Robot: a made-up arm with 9 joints. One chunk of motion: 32 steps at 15 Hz.
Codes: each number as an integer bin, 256 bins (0 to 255) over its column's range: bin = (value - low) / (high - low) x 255, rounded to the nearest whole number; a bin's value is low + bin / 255 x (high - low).
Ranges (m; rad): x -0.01..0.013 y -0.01..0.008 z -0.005..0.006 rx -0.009..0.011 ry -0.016..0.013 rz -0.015..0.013
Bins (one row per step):
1: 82 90 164 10 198 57
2: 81 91 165 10 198 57
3: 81 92 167 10 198 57
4: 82 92 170 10 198 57
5: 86 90 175 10 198 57
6: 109 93 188 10 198 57
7: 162 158 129 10 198 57
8: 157 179 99 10 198 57
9: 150 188 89 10 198 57
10: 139 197 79 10 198 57
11: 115 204 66 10 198 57
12: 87 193 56 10 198 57
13: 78 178 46 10 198 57
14: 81 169 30 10 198 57
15: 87 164 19 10 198 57
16: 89 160 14 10 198 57
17: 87 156 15 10 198 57
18: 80 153 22 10 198 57
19: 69 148 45 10 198 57
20: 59 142 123 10 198 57
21: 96 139 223 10 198 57
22: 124 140 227 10 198 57
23: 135 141 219 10 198 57
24: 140 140 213 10 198 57
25: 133 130 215 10 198 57
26: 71 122 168 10 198 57
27: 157 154 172 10 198 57
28: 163 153 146 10 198 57
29: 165 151 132 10 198 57
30: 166 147 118 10 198 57
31: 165 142 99 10 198 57
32: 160 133 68 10 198 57
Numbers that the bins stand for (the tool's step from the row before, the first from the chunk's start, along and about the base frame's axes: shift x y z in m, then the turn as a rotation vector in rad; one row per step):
1: -0.00260 -0.00365 0.00207 -0.00822 0.00652 -0.00874
2: -0.00269 -0.00358 0.00212 -0.00822 0.00652 -0.00874
3: -0.00269 -0.00351 0.00220 -0.00822 0.00652 -0.00874
4: -0.00260 -0.00351 0.00233 -0.00822 0.00652 -0.00874
5: -0.00224 -0.00365 0.00255 -0.00822 0.00652 -0.00874
6: -0.00017 -0.00344 0.00311 -0.00822 0.00652 -0.00874
7: 0.00461 0.00115 0.00056 -0.00822 0.00652 -0.00874
8: 0.00416 0.00264 -0.00073 -0.00822 0.00652 -0.00874
9: 0.00353 0.00327 -0.00116 -0.00822 0.00652 -0.00874
10: 0.00254 0.00391 -0.00159 -0.00822 0.00652 -0.00874
11: 0.00037 0.00440 -0.00215 -0.00822 0.00652 -0.00874
12: -0.00215 0.00362 -0.00258 -0.00822 0.00652 -0.00874
13: -0.00296 0.00256 -0.00302 -0.00822 0.00652 -0.00874
14: -0.00269 0.00193 -0.00371 -0.00822 0.00652 -0.00874
15: -0.00215 0.00158 -0.00418 -0.00822 0.00652 -0.00874
16: -0.00197 0.00129 -0.00440 -0.00822 0.00652 -0.00874
17: -0.00215 0.00101 -0.00435 -0.00822 0.00652 -0.00874
18: -0.00278 0.00080 -0.00405 -0.00822 0.00652 -0.00874
19: -0.00378 0.00045 -0.00306 -0.00822 0.00652 -0.00874
20: -0.00468 0.00002 0.00031 -0.00822 0.00652 -0.00874
21: -0.00134 -0.00019 0.00462 -0.00822 0.00652 -0.00874
22: 0.00118 -0.00012 0.00479 -0.00822 0.00652 -0.00874
23: 0.00218 -0.00005 0.00445 -0.00822 0.00652 -0.00874
24: 0.00263 -0.00012 0.00419 -0.00822 0.00652 -0.00874
25: 0.00200 -0.00082 0.00427 -0.00822 0.00652 -0.00874
26: -0.00360 -0.00139 0.00225 -0.00822 0.00652 -0.00874
27: 0.00416 0.00087 0.00242 -0.00822 0.00652 -0.00874
28: 0.00470 0.00080 0.00130 -0.00822 0.00652 -0.00874
29: 0.00488 0.00066 0.00069 -0.00822 0.00652 -0.00874
30: 0.00497 0.00038 0.00009 -0.00822 0.00652 -0.00874
31: 0.00488 0.00002 -0.00073 -0.00822 0.00652 -0.00874
32: 0.00443 -0.00061 -0.00207 -0.00822 0.00652 -0.00874

